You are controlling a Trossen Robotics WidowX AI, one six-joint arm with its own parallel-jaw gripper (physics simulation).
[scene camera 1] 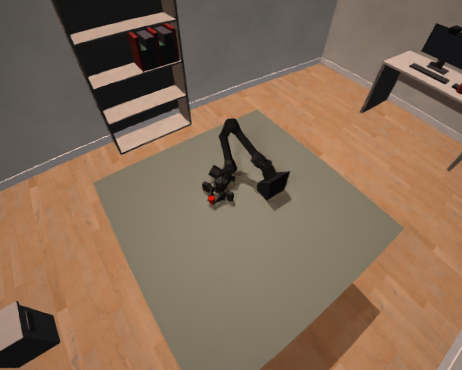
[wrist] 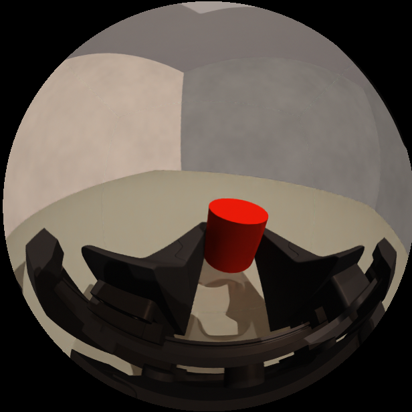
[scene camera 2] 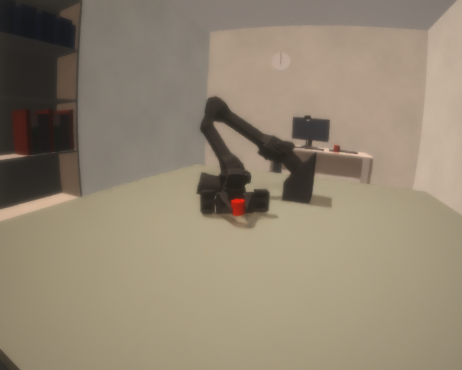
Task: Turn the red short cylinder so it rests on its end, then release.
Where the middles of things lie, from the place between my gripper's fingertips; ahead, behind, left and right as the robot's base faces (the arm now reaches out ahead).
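Looking at the red short cylinder [wrist: 234, 228], I find my hand 10 mm below it, 10 mm beyond it and 10 mm to the left of it.
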